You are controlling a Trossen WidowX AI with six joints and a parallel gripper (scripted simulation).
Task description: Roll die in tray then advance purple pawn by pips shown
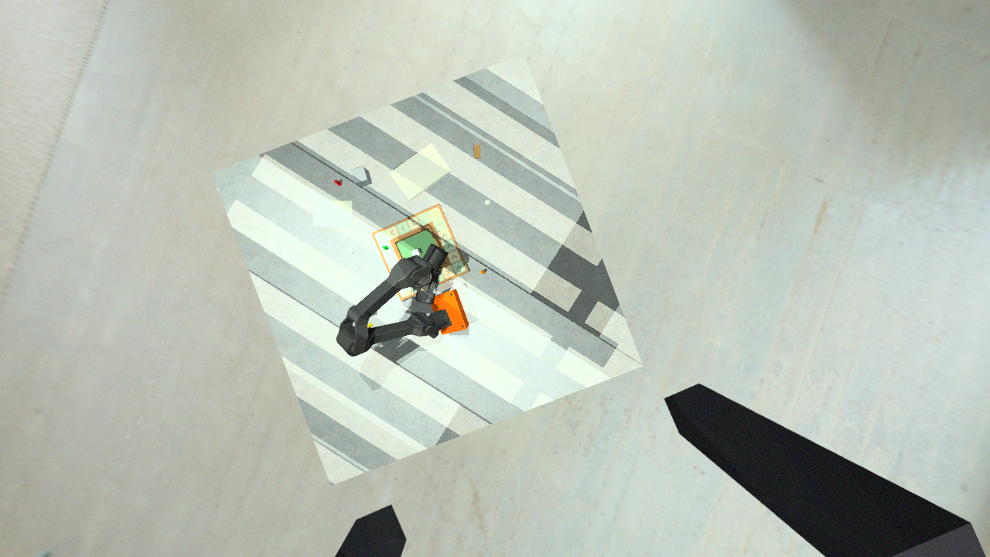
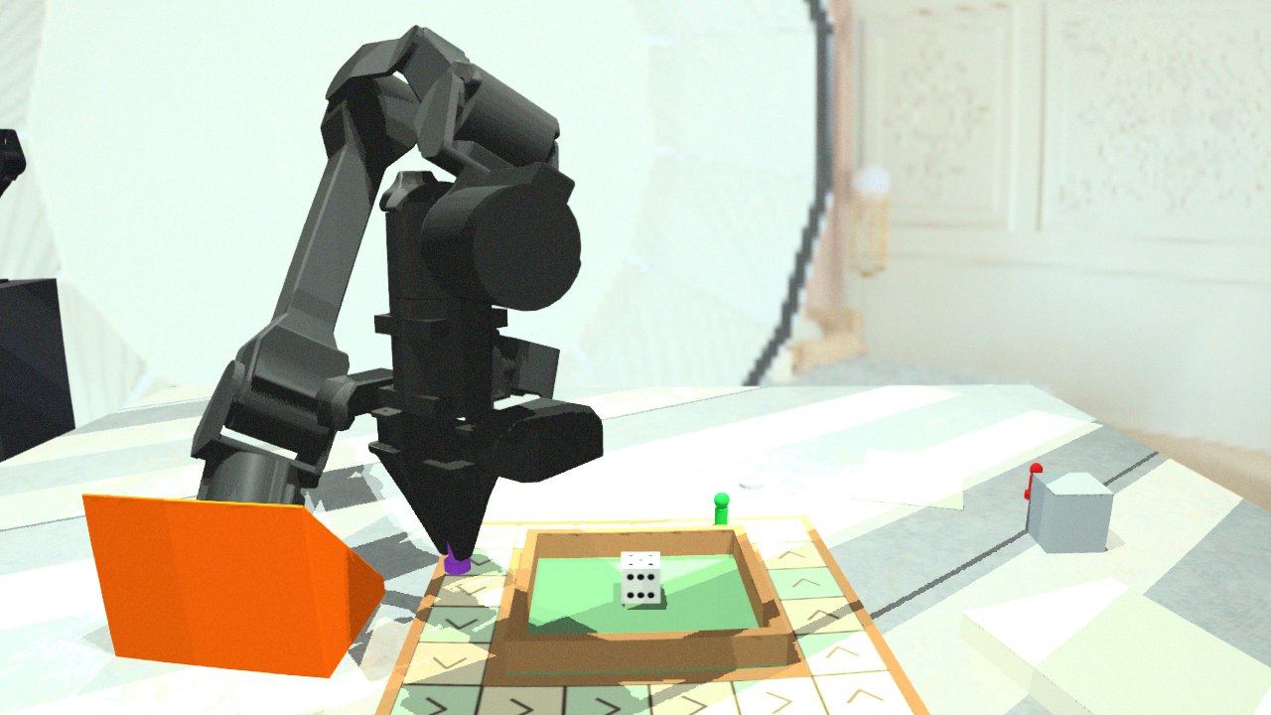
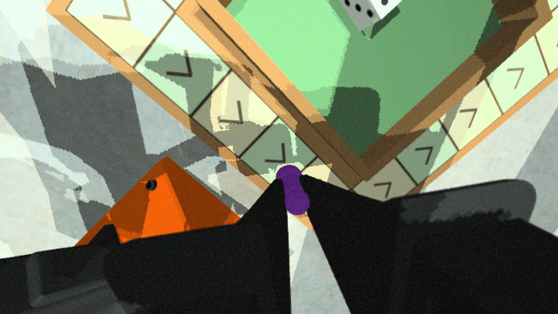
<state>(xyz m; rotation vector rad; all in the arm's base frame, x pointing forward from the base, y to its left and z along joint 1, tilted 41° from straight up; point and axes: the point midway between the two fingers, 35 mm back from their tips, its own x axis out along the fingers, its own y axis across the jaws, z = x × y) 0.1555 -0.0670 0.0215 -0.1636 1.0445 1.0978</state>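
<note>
My gripper tip is now 1 cm below the purple pawn. From my gripper tip the other things lie so: black disc 28 cm to the left, 6 cm below, 3 cm behind; then die 11 cm ahead, 4 cm to the left, 3 cm below; then green pawn 18 cm ahead, 14 cm to the left, 3 cm below.
</note>
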